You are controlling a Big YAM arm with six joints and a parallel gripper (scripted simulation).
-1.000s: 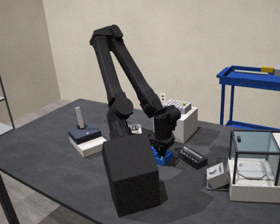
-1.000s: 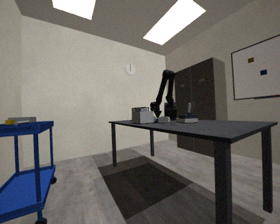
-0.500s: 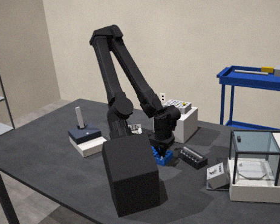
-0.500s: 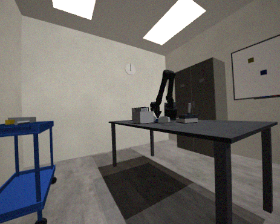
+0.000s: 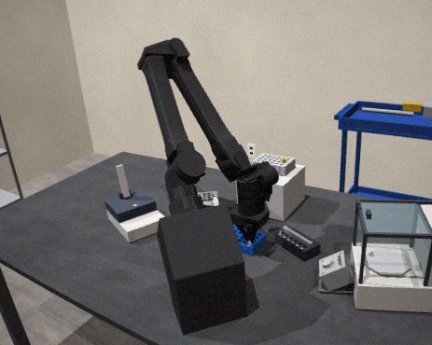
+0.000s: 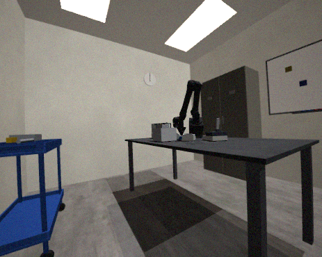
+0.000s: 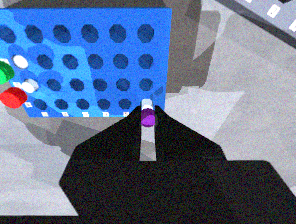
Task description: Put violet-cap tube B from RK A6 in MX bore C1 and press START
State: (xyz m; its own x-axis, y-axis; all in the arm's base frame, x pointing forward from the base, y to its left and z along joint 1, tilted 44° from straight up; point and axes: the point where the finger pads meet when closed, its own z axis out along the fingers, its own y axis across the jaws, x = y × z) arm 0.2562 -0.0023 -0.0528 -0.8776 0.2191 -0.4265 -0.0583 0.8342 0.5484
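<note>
Right now my hand is 2 cm above the tube B. Also, from my hand: blue rack RK 3 cm ahead, 5 cm to the left, 3 cm below; then dry block DB 9 cm ahead, 26 cm to the left, 2 cm below; then dark magnet block MG 9 cm ahead, 11 cm to the right, 3 cm below.
</note>
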